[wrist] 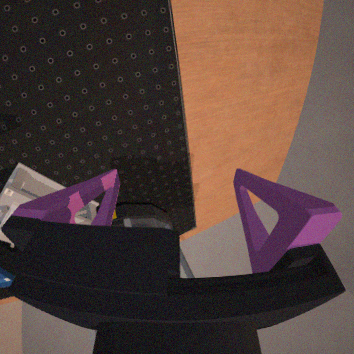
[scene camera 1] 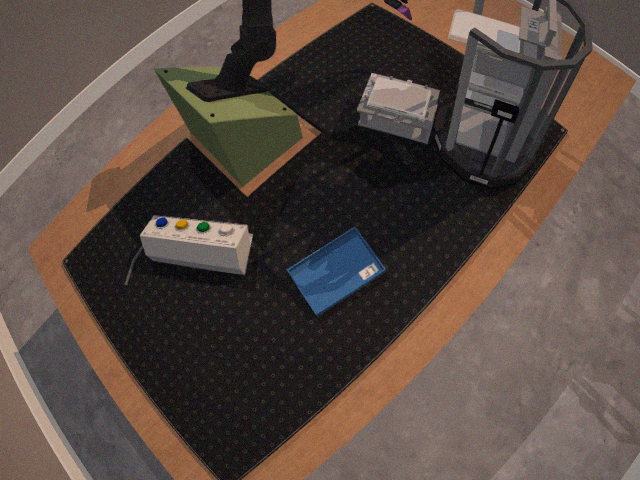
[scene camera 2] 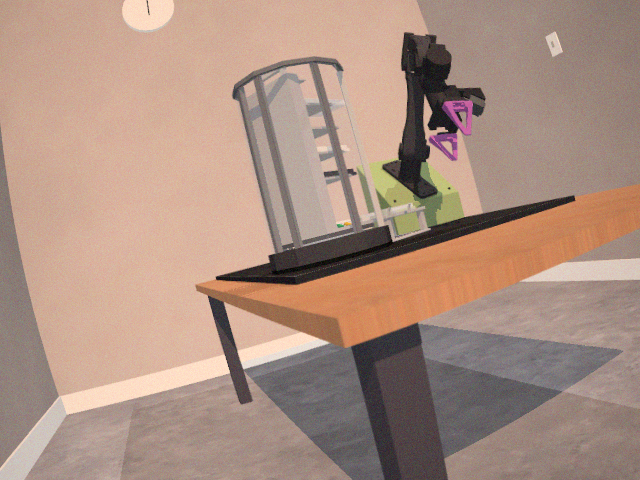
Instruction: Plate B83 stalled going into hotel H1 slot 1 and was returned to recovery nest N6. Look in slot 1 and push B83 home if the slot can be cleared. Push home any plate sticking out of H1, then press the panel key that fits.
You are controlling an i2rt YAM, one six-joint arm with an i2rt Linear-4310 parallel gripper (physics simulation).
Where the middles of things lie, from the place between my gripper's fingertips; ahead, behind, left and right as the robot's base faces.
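Labels:
Going by their middles, the grey slotted rack tower (scene camera 2: pixel 319 204) is the nearest to my hand of the things named here; the tower is 5 cm above my hand, 28 cm ahead of it and 15 cm to the right of it. The blue tray (scene camera 1: pixel 343 266) is 15 cm below my hand, 60 cm to the right of it and 22 cm ahead of it.

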